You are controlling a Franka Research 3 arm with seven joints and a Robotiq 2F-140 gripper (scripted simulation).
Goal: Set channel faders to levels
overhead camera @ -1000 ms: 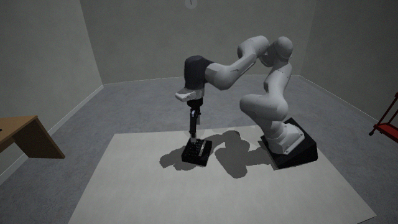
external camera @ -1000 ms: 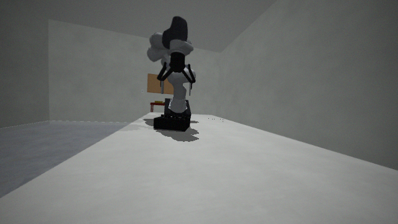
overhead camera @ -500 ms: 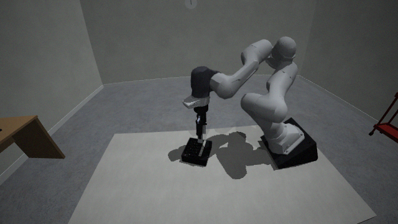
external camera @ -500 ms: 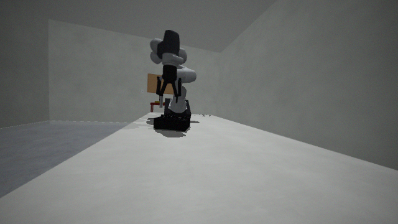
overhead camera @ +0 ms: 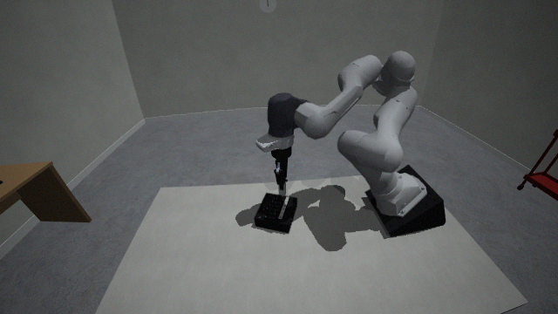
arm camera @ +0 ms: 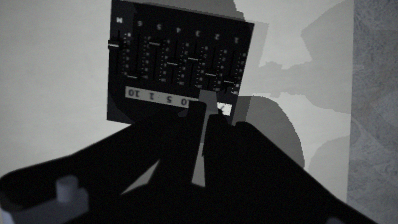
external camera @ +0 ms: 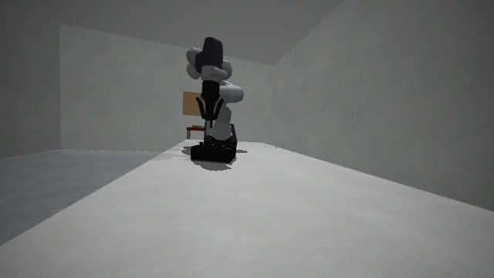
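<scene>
My gripper is now 7 cm above the channel 2 fader cap, 2 cm short of it and 1 cm to the left of it. The rest, counted from my hand: channel 1 fader cap 7 cm below, 3 cm to the right, 1 cm ahead; master fader cap 9 cm to the left, 8 cm ahead, 7 cm below.
</scene>
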